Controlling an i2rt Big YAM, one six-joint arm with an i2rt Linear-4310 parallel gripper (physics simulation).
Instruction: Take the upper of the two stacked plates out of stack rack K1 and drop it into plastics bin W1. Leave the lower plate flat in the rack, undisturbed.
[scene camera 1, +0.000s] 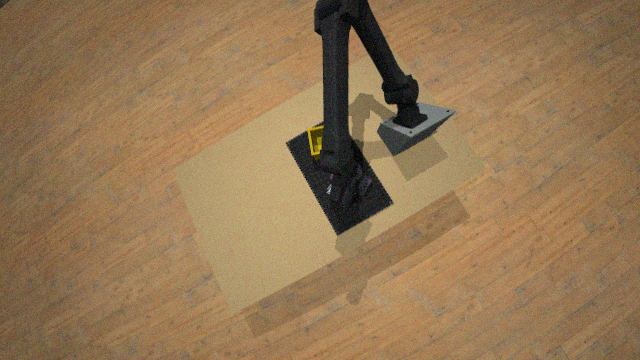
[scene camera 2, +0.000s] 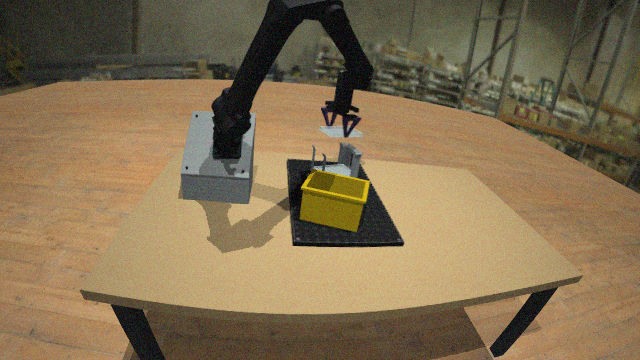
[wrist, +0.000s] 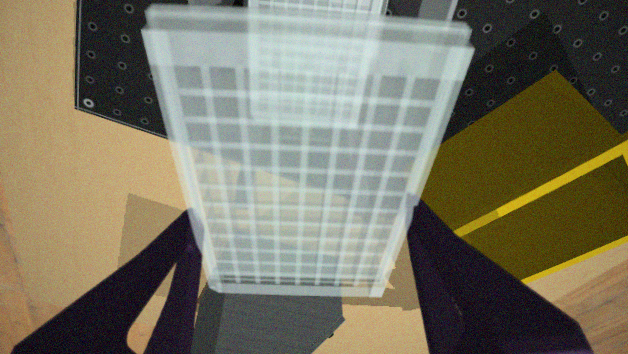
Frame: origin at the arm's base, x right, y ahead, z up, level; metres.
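Seen in the pictures: gripper, fingertip midpoint: (scene camera 2: 337, 133) (wrist: 300, 210); arm's base, origin of the base link: (scene camera 1: 409, 120) (scene camera 2: 228, 140).
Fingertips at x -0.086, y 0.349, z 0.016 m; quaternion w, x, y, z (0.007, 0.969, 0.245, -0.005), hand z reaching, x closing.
Observation:
Pixels of each thing's top centre, then the offset from my fingertips to it. Level surfaces: height alone.
- upper plate, middle of its top: (wrist: 301, 211) (scene camera 2: 341, 129) dx -0.005, dy +0.013, dz +0.012 m
- lower plate, middle of its top: (wrist: 311, 48) (scene camera 2: 334, 169) dx +0.000, dy +0.009, dz -0.135 m
- stack rack K1, middle of its top: (wrist: 310, 128) (scene camera 2: 335, 148) dx +0.003, dy +0.003, dz -0.054 m
- Plastics bin W1, middle of its top: (wrist: 543, 238) (scene camera 2: 337, 184) (scene camera 1: 327, 138) dx +0.226, dy -0.035, dz -0.074 m
- wooden table, its level: dz -0.187 m
The upper plate (scene camera 2: 328, 132) (wrist: 300, 165), clear with a grid of wells, is held about level, well above the rack. My gripper (scene camera 2: 337, 130) (wrist: 300, 210) is shut on it, one finger at each long side. The lower plate (scene camera 2: 330, 169) (wrist: 315, 4) lies flat in stack rack K1 (scene camera 2: 356, 162), which has a grey wall and thin posts; the bin hides part of it in the scene camera 2 view. Plastics bin W1 (scene camera 1: 309, 142) (scene camera 2: 330, 210) (wrist: 550, 185) is yellow, open-topped, and stands beside the rack. The arm hides most of the rack and plates in the scene camera 1 view.
Bin and rack stand on a black perforated board (scene camera 1: 340, 225) (scene camera 2: 382, 227) (wrist: 107, 90) on the wooden table (scene camera 1: 225, 210) (scene camera 2: 450, 250). The arm's grey base block (scene camera 1: 435, 113) (scene camera 2: 215, 187) stands beside the board. The upper arm spans over the bin in the scene camera 1 view.

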